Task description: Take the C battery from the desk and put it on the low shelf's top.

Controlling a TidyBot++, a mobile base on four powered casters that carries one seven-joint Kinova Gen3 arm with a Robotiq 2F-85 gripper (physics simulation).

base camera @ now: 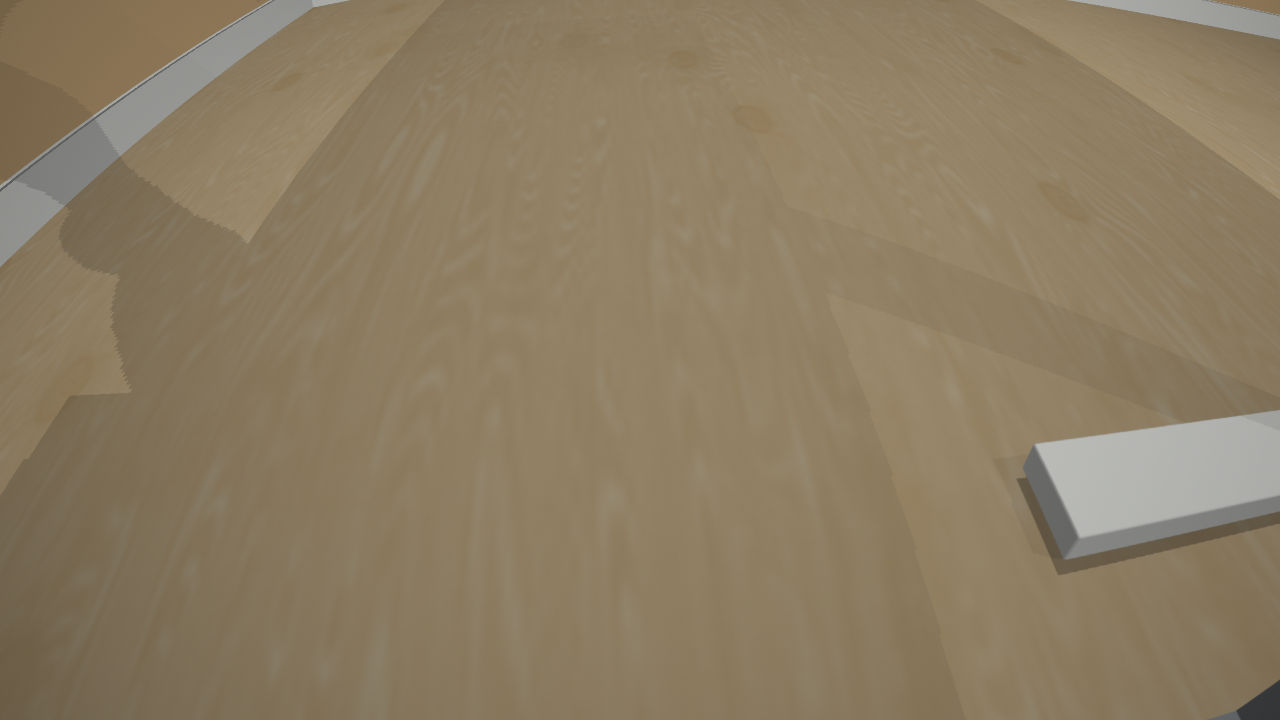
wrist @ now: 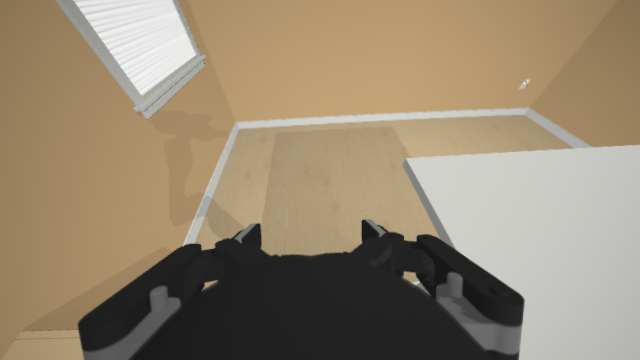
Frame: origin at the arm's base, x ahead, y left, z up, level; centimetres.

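Seen in the pictures: gripper, fingertip midpoint: [wrist: 311, 232].
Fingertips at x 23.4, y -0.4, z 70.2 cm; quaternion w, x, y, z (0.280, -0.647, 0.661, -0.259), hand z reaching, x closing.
A point is followed by its place in that frame.
The white desk [wrist: 530, 215] {x 30.7, y -40.1, z 55.4 cm} shows at the right of the wrist view, with its far left corner in sight. The C battery does not show in either view. A small piece of the pale wooden low shelf's top [wrist: 50, 342] {x 17.2, y 76.0, z 21.4 cm} shows at the bottom left corner of the wrist view. My gripper [wrist: 311, 232] {x 23.4, y -0.4, z 70.2 cm} is open, with no object between its fingertips; it is to the left of the desk's left edge, with the floor seen between the fingers. A white desk foot [base camera: 1163, 479] lies on the floor at the right of the base view.
The wooden floor [base camera: 572, 358] {x 51.3, y 4.7, z -39.6 cm} [wrist: 325, 200] {x 102.6, y -7.6, z -39.7 cm} stretches ahead to the far wall [wrist: 375, 65] {x 219.9, y -67.2, z 23.2 cm}. A white baseboard [base camera: 161, 98] {x 129.7, y 89.4, z -35.7 cm} [wrist: 350, 120] {x 218.2, y -47.5, z -37.0 cm} runs along the walls. A window with blinds [wrist: 145, 40] {x 145.0, y 90.4, z 65.0 cm} is in the left wall. The arm's shadow falls on that wall.
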